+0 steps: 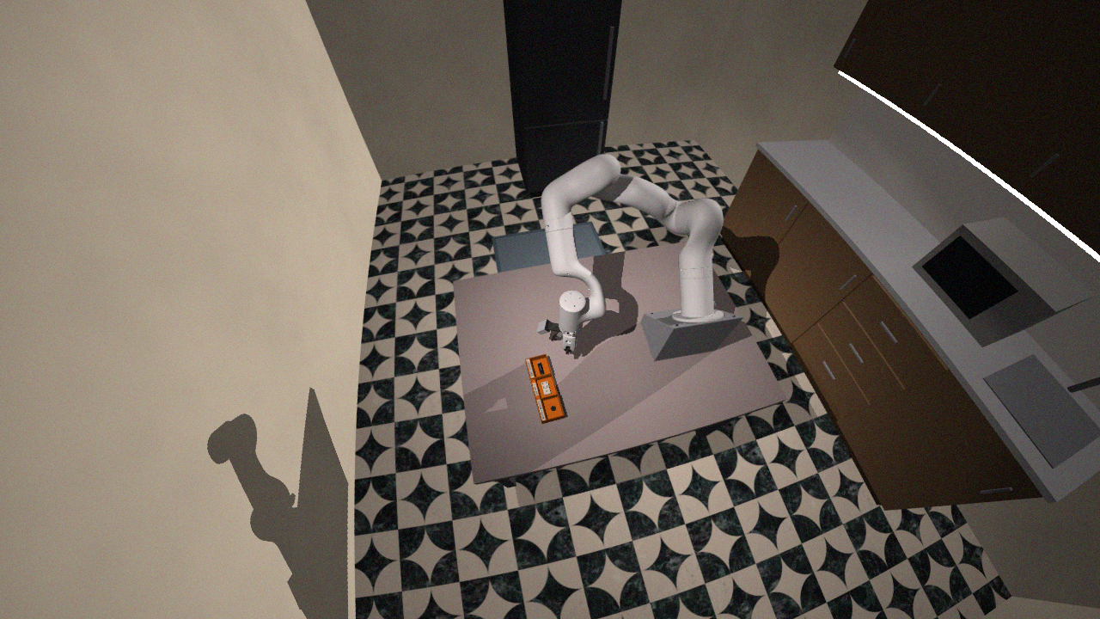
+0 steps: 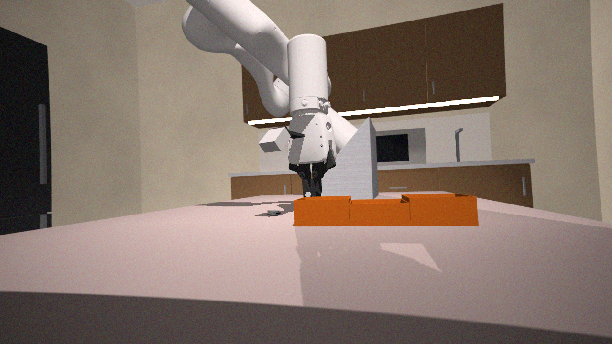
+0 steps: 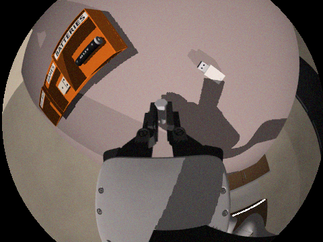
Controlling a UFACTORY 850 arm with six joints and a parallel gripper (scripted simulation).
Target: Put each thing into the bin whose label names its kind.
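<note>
The black nut is 22 cm to the left of my hand, 11 cm ahead of it and 4 cm below it. From my hand the other things lie so: silver bolt 2 cm below, 1 cm ahead; then black battery 12 cm ahead, 5 cm to the left, 4 cm below; then white USB stick 8 cm to the right, 5 cm below, 2 cm ahead.
</note>
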